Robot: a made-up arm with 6 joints.
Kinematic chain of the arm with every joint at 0, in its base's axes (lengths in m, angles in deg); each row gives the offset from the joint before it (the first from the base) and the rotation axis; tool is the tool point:
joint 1: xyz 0 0 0.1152 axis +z
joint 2: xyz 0 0 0 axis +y
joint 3: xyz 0 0 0.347 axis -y
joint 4: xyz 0 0 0 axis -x
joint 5: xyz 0.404 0 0 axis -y
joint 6: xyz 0 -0.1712 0 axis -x
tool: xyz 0 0 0
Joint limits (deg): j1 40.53..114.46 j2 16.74..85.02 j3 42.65..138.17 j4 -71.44..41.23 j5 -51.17..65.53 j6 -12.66..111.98
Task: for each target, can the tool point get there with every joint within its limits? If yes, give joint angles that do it. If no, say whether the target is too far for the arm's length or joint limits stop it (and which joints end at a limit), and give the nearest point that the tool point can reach.
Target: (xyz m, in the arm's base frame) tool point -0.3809 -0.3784 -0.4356
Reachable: no: joint limits stop it (at a limit: joint 1, joint 2, joint 3, joint 4) | nearest point -0.1718 0.5094 -0.2468 | short by 0.931 m
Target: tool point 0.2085 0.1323 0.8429
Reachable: yes | joints 63.25 25.99 123.70 -42.28 15.55 43.59
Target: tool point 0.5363 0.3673 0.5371
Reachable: yes | joints 47.03 54.61 100.08 -33.94 43.07 101.93
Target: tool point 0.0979 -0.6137 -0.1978
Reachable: no: joint limits stop it (at a limit: joint 1, joint 2, joint 3) | nearest point 0.4864 0.2805 -0.2280 | short by 0.975 m
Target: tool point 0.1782 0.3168 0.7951
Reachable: yes | joints 88.05 25.83 95.92 -12.17 -10.84 20.35
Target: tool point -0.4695 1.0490 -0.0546
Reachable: no: too far | nearest point -0.2685 0.7218 0.0402 | short by 0.396 m
